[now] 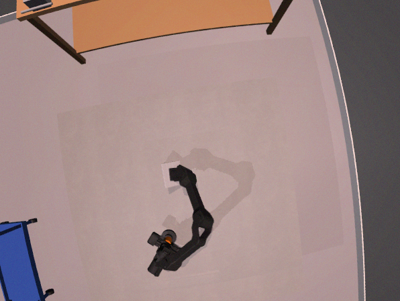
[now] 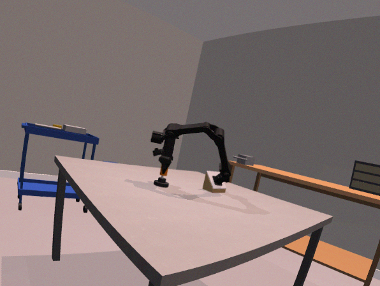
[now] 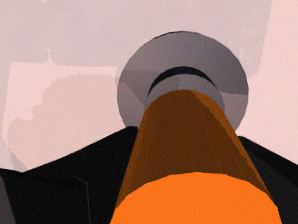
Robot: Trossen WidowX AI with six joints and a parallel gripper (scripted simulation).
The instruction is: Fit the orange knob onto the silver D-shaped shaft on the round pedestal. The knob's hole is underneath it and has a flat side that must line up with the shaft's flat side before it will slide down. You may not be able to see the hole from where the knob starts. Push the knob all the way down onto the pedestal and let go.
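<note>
Now: gripper tip 3 cm below the orange knob. From my gripper tip the other things lie so: round dark pedestal: 4 cm below.
</note>
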